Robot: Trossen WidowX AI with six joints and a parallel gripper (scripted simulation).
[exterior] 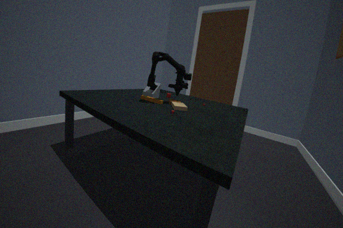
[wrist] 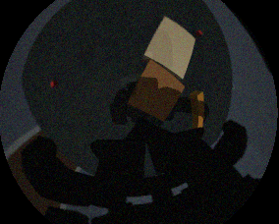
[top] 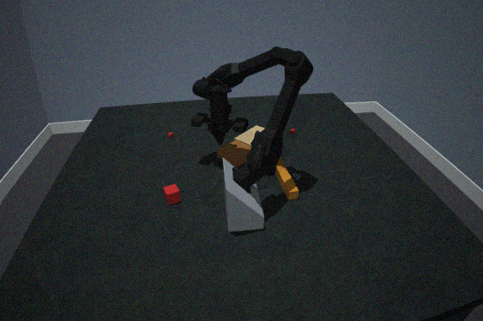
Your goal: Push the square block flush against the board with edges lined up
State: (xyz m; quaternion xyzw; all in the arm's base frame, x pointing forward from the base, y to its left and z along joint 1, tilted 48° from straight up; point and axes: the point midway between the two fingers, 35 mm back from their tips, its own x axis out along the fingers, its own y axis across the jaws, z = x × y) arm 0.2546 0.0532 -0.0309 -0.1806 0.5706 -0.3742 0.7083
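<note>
The brown block is 2 cm ahead of my gripper tip, 6 cm to the right of it and 5 cm below it. The rest, counted from my gripper tip: red cube: 21 cm behind, 15 cm to the left, 5 cm below; then orange board: 12 cm behind, 20 cm to the right, 5 cm below; then tan flat block: 12 cm ahead, 13 cm to the right, 5 cm below.
</note>
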